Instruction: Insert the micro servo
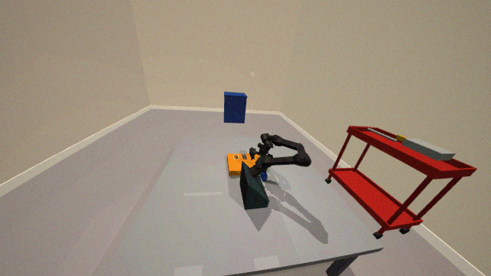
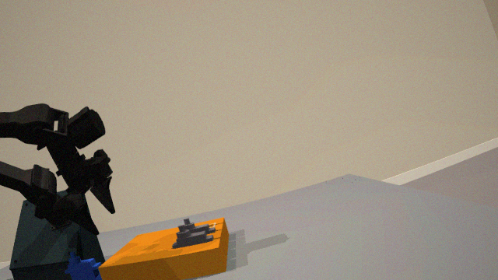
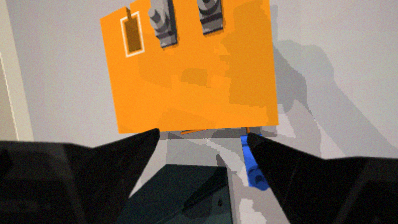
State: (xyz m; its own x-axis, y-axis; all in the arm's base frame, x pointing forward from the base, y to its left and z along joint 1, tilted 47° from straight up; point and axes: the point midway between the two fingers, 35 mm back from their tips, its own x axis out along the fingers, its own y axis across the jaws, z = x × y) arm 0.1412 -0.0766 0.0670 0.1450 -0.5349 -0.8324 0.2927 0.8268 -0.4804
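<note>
The orange robot deck lies 90 mm below my gripper tip, 70 mm ahead of it and 60 mm to the left of it.
</note>
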